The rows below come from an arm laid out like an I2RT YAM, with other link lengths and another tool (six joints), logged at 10 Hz.
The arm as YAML. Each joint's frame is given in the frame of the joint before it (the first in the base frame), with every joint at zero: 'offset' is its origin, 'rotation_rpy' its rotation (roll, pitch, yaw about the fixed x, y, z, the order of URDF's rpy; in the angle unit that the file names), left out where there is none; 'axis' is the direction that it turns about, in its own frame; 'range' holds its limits. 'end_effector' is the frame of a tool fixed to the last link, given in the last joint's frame.
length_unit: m
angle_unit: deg
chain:
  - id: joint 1
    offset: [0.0, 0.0, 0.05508]
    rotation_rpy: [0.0, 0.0, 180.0]
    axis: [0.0, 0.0, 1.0]
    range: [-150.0, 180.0]
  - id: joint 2
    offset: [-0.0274, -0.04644, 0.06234]
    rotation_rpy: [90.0, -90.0, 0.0]
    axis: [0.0, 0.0, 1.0]
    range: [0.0, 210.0]
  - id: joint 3
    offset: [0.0, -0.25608, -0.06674]
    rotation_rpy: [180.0, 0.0, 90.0]
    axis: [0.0, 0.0, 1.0]
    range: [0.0, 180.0]
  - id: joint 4
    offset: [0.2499, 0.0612, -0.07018]
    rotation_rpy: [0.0, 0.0, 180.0]
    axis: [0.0, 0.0, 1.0]
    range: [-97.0, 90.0]
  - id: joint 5
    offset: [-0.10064, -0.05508, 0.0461]
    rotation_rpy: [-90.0, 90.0, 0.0]
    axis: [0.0, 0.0, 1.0]
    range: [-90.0, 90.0]
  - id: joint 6
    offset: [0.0, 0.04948, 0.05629]
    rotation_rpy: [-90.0, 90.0, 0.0]
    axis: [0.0, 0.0, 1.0]
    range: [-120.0, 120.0]
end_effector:
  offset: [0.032, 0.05, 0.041]
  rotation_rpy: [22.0, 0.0, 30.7]
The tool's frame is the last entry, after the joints.
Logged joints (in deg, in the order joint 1, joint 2, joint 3, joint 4, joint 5, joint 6), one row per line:
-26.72, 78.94, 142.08, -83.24, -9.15, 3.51
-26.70, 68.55, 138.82, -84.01, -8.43, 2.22
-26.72, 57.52, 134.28, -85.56, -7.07, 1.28
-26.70, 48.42, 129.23, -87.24, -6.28, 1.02
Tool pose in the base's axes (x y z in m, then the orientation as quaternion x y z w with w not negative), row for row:
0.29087, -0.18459, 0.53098, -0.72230, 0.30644, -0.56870, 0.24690
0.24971, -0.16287, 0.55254, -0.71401, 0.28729, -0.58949, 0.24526
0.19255, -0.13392, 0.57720, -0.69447, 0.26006, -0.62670, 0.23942
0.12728, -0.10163, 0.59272, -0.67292, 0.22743, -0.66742, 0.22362
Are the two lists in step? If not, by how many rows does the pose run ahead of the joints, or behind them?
The pose runs 2 rows behind the joints: the pose in row i belongs to the joints in row i - 2.
